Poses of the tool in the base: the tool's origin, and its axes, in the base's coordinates. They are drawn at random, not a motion.
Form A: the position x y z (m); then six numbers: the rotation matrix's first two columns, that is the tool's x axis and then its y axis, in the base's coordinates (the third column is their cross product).
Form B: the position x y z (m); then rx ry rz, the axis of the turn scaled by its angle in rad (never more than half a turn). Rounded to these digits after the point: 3 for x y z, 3 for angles.
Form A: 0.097 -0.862 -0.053 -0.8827 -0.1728 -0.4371 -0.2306 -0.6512 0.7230
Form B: 0.097 -0.862 -0.053 -0.751 1.297 2.723
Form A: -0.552 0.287 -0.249 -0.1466 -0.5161 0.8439 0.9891 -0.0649 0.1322
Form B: -0.552 0.287 -0.249 -0.740 -0.879 -1.543
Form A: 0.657 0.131 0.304 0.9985 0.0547 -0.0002 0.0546 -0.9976 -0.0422
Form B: 0.657 0.131 0.304 -3.098 -0.085 0.002
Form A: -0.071 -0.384 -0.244 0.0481 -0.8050 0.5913 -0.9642 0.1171 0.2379
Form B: -0.071 -0.384 -0.244 1.719 -1.788 0.334
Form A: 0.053 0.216 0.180 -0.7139 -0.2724 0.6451 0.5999 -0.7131 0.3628
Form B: 0.053 0.216 0.180 -0.779 -0.781 -2.399
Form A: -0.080 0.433 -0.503 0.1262 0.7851 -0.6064 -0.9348 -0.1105 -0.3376
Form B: -0.080 0.433 -0.503 -0.814 0.236 1.478
